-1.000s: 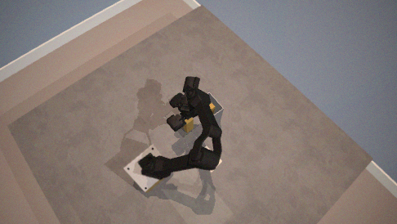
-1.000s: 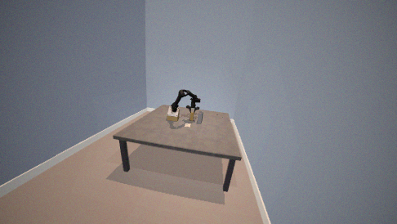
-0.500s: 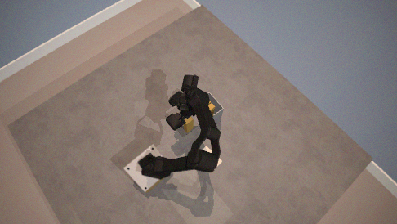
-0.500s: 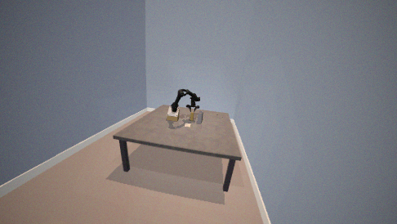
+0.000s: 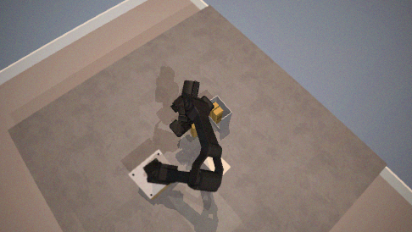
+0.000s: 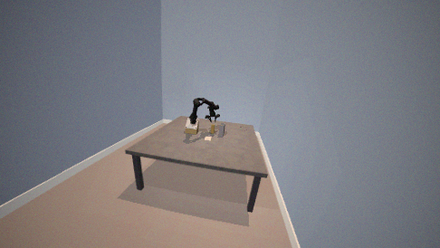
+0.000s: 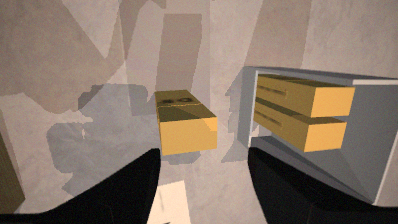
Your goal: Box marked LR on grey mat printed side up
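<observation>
My gripper tip is now 60 mm to the right of the grey mat and 150 mm above it.
</observation>
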